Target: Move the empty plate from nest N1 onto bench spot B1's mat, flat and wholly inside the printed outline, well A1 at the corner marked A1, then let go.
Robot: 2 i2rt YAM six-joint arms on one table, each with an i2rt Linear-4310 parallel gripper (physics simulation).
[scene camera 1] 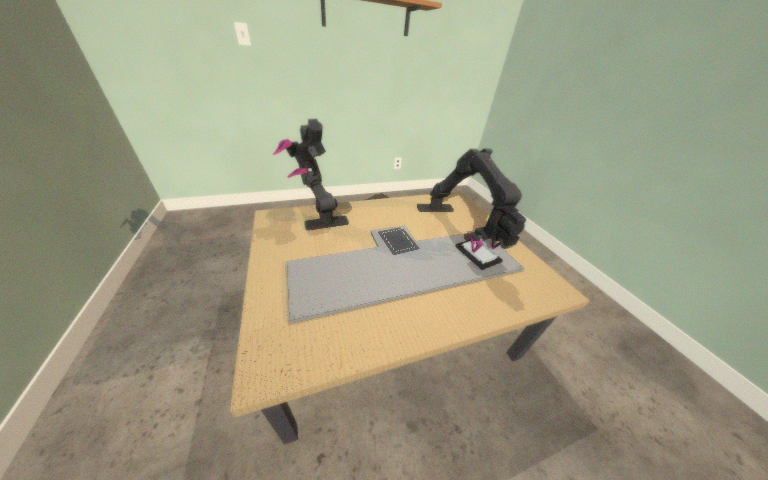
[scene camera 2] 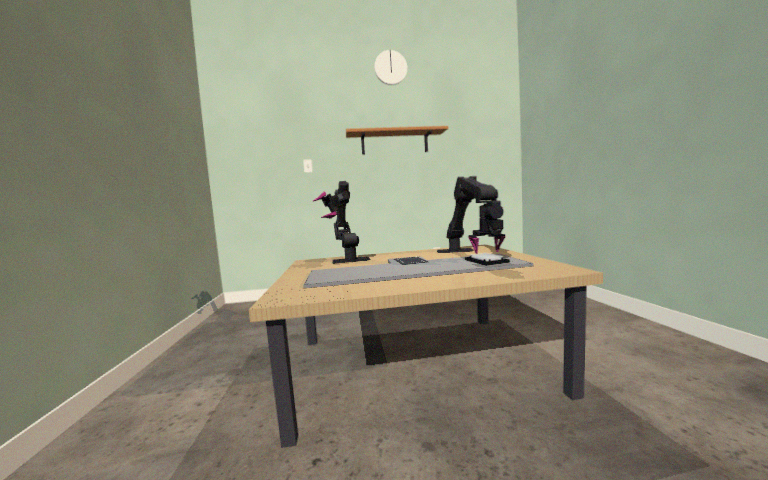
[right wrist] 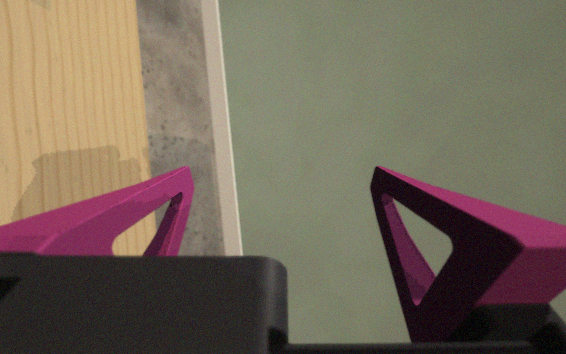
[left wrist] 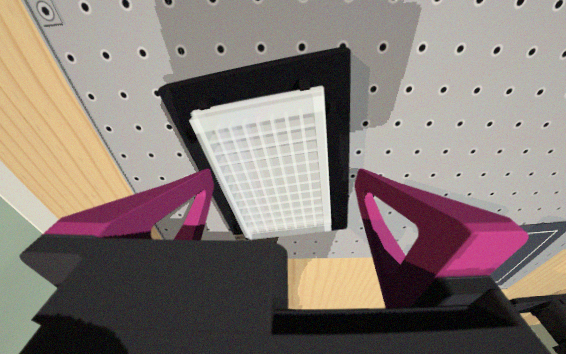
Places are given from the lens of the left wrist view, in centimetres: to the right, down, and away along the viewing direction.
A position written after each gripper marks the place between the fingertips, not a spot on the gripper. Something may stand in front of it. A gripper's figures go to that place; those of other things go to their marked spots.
left gripper [left wrist: 284, 177]: 0, 0, 13
well plate [left wrist: 269, 154]: -1, -2, 14
black pad [left wrist: 331, 68]: 3, -6, 12
